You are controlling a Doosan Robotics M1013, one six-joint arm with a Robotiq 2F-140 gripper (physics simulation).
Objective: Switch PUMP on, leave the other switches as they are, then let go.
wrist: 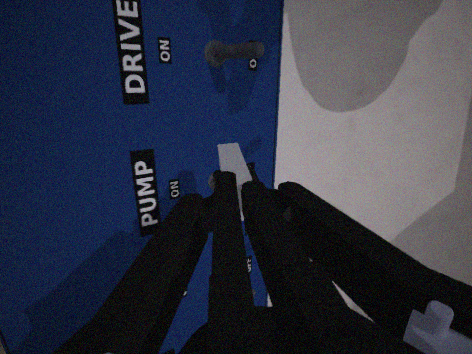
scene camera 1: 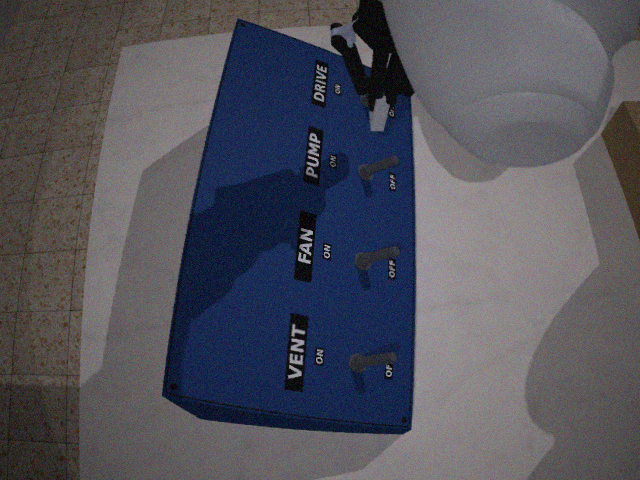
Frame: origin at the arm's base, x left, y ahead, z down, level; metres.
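Seen in the pictures: gripper, between the fingertips: (wrist: 228, 160) (scene camera 1: 376, 122).
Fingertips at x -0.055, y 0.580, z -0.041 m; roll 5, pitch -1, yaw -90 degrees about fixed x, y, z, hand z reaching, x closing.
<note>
Pixels of each thing's middle, then the offset from my fingertips to it. "spot": a spot on its surface instead. Level surfaces: height alone.
- PUMP switch lever, a spot on its surface: (scene camera 1: 379, 165) spot: dy -0.004, dx +0.042, dz +0.033 m
- DRIVE lever, a spot on its surface: (wrist: 237, 51) spot: dy -0.016, dx -0.080, dz +0.030 m
- FAN lever, a spot on its surface: (scene camera 1: 377, 257) spot: dy +0.008, dx +0.162, dz +0.034 m
- VENT lever, a spot on its surface: (scene camera 1: 373, 360) spot: dy +0.018, dx +0.279, dz +0.033 m
- blue panel, middle of its body: (scene camera 1: 304, 222) (wrist: 157, 221) dy +0.088, dx +0.090, dz +0.086 m
- white surface, height of its surface: dz +0.149 m
The PUMP switch lever (scene camera 1: 379, 165) tilts toward its OFF label; in the wrist view, part of its base (wrist: 212, 180) shows beside the fingers and the rest is hidden. My gripper (scene camera 1: 378, 121) (wrist: 228, 160) is shut and empty. In the scene view, its light fingertips appear over the panel between the DRIVE and PUMP levers; their height is hard to tell. The DRIVE lever (wrist: 237, 51) points to OFF in the wrist view and is mostly behind the gripper in the scene view. The FAN lever (scene camera 1: 377, 257) and the VENT lever (scene camera 1: 373, 360) point to OFF.
The blue panel (scene camera 1: 232, 361) (wrist: 60, 110) lies on a white surface (scene camera 1: 491, 248) (wrist: 345, 150). The grey arm (scene camera 1: 491, 67) hangs over the panel's upper right side. A brown object (scene camera 1: 626, 149) stands at the right edge. Tiled floor (scene camera 1: 46, 206) shows at the left.
</note>
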